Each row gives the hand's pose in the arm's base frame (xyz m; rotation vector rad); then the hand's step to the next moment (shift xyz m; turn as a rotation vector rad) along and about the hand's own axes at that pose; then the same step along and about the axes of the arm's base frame.
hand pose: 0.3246 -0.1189 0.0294 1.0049 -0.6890 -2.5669
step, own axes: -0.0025 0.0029 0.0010 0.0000 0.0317 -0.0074
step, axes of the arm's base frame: 0.0014 -0.0010 0.0036 0.0083 -0.0290 0.0122
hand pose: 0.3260 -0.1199 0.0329 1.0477 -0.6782 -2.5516
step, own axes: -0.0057 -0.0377 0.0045 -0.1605 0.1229 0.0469
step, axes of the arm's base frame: -0.0029 0.0357 -0.0138 0.0885 -0.0187 0.1868
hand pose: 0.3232 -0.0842 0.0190 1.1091 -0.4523 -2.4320
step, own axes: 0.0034 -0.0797 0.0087 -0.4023 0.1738 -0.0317
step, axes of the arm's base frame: -0.0282 0.0675 -0.0331 0.3039 0.0507 0.3132
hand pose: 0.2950 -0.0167 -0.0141 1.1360 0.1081 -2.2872
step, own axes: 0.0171 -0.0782 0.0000 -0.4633 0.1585 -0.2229
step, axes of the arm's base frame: -0.0494 0.0571 -0.0266 0.4595 0.1518 0.2351
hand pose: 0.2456 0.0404 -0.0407 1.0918 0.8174 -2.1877
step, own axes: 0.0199 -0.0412 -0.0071 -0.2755 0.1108 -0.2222
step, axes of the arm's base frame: -0.0356 0.0282 -0.0089 0.3291 0.1441 0.0920
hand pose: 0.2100 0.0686 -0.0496 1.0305 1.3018 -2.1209
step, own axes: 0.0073 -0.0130 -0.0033 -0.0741 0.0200 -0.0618
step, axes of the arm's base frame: -0.0124 0.0090 0.0006 0.0825 0.0450 0.0296
